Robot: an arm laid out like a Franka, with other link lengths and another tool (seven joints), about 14 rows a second.
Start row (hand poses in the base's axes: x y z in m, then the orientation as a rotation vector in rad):
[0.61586 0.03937 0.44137 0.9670 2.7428 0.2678]
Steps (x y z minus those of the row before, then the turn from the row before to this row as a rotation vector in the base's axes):
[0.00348 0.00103 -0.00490 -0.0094 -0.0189 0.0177]
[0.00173 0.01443 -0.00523 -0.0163 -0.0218 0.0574]
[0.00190 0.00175 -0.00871 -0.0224 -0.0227 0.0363]
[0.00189 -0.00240 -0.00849 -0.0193 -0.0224 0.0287]
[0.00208 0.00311 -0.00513 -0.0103 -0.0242 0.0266]
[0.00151 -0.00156 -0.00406 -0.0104 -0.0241 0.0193]
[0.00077 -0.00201 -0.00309 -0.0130 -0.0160 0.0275]
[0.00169 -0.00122 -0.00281 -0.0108 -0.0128 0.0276]
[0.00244 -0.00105 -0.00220 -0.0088 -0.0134 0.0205]
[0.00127 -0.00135 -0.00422 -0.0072 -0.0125 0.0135]
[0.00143 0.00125 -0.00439 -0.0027 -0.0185 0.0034]
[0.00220 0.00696 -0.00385 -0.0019 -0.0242 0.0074]
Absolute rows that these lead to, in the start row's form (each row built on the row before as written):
[0.61934 0.04040 0.43647 0.9334 2.7342 0.2654]
[0.62107 0.05483 0.43124 0.8438 2.7421 0.2617]
[0.62297 0.05658 0.42253 0.7811 2.7362 0.2456]
[0.62486 0.05418 0.41404 0.7301 2.7263 0.2322]
[0.62694 0.05729 0.40891 0.6842 2.7137 0.2313]
[0.62845 0.05573 0.40485 0.6484 2.6977 0.2285]
[0.62922 0.05372 0.40176 0.6035 2.6919 0.2221]
[0.63091 0.05250 0.39895 0.5602 2.6887 0.2179]
[0.63335 0.05145 0.39675 0.5269 2.6822 0.2146]
[0.63462 0.05010 0.39253 0.5038 2.6741 0.2113]
[0.63605 0.05135 0.38814 0.4941 2.6571 0.2123]
[0.63825 0.05831 0.38429 0.4782 2.6357 0.2166]

